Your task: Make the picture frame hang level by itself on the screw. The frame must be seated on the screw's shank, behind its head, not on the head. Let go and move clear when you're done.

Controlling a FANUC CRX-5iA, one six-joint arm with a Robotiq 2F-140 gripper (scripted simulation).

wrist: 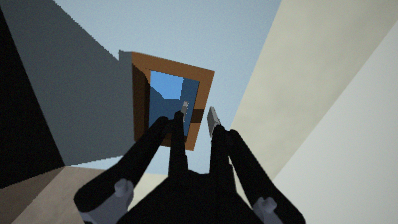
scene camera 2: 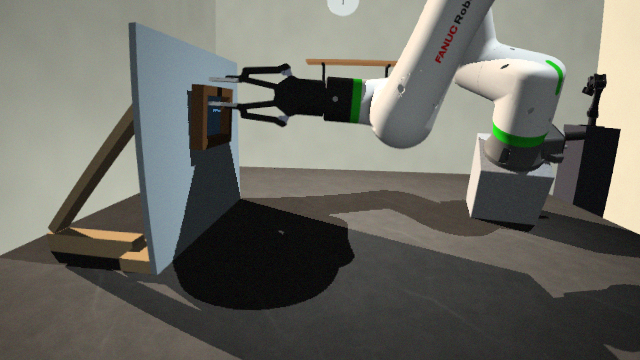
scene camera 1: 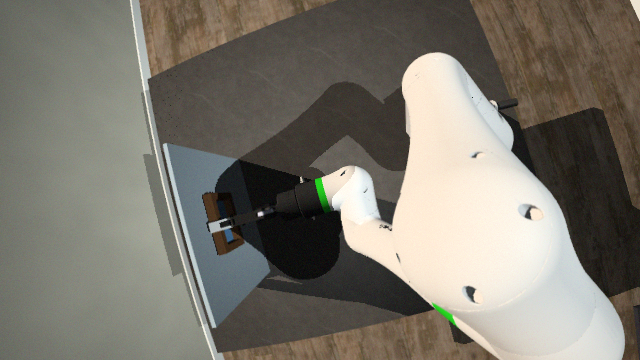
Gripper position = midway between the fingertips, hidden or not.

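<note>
Scene camera 2 shows the gripper (scene camera 2: 210, 91), a picture frame (scene camera 2: 211, 127), a wall board (scene camera 2: 183, 192) and a slanted wooden brace (scene camera 2: 124, 130). In the wrist view there's the wall board (wrist: 79, 66), plus the gripper (wrist: 197, 109) and the picture frame (wrist: 160, 86). Scene camera 1 has the gripper (scene camera 1: 215, 226), the picture frame (scene camera 1: 226, 207) and the wall board (scene camera 1: 224, 281) as well.
</note>
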